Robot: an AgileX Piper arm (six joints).
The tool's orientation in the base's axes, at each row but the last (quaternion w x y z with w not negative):
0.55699 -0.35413 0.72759 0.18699
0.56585 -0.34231 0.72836 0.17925
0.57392 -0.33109 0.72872 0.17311
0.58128 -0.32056 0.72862 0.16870
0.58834 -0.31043 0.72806 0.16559
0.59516 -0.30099 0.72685 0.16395
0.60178 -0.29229 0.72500 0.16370
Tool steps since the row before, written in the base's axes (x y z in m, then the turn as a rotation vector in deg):
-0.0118 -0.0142 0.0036 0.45 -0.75 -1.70
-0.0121 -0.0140 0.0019 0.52 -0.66 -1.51
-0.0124 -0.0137 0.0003 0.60 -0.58 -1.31
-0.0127 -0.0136 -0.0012 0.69 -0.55 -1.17
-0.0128 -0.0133 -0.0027 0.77 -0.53 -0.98
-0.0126 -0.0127 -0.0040 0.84 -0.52 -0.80
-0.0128 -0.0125 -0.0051 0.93 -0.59 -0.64
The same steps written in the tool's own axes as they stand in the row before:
0.0025 -0.0015 -0.0186 1.78 -0.63 0.33
0.0039 -0.0016 -0.0181 1.56 -0.64 0.38
0.0051 -0.0015 -0.0177 1.34 -0.66 0.43
0.0063 -0.0015 -0.0175 1.18 -0.71 0.48
0.0075 -0.0014 -0.0170 0.99 -0.78 0.51
0.0083 -0.0013 -0.0163 0.80 -0.83 0.52
0.0091 -0.0012 -0.0162 0.66 -0.96 0.52

